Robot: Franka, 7 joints.
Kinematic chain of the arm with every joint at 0, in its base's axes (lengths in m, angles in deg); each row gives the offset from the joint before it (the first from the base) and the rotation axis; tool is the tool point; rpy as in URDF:
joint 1: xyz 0 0 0.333 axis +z
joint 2: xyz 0 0 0 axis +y
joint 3: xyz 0 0 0.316 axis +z
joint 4: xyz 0.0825 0 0 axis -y
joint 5: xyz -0.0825 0 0.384 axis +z
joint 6: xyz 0 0 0 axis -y
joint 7: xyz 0.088 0 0 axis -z
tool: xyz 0 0 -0.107 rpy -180 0 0
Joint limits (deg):
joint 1: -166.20..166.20
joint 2: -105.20..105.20
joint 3: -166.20..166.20
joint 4: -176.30..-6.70
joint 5: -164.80..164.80
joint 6: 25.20..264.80
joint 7: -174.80..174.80
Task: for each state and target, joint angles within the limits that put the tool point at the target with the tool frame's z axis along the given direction. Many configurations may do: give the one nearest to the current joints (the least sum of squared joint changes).
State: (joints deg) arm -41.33 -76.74 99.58 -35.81 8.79 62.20 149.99
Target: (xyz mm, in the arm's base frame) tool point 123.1 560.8 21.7 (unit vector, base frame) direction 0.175 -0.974 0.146
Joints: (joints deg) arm -72.42 -104.95 114.85 -38.05 15.66 35.09 149.99
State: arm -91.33 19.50 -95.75 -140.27 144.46 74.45 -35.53
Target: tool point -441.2 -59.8 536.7 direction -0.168 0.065 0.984
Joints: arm -102.97 -31.16 -67.35 -146.44 153.57 58.81 -35.53
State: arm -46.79 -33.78 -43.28 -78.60 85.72 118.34 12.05
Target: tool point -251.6 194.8 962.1 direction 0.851 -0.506 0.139
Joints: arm -75.71 -63.20 -36.54 -66.35 59.27 73.53 12.05
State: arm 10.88 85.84 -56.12 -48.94 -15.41 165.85 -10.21
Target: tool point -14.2 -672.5 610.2 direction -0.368 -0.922 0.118
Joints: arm -36.17 52.21 -90.57 -95.31 -10.78 201.21 -10.21
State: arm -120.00 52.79 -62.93 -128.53 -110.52 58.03 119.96
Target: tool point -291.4 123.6 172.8 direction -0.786 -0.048 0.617
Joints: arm -120.77 68.31 -41.11 -162.34 -112.07 55.01 119.96
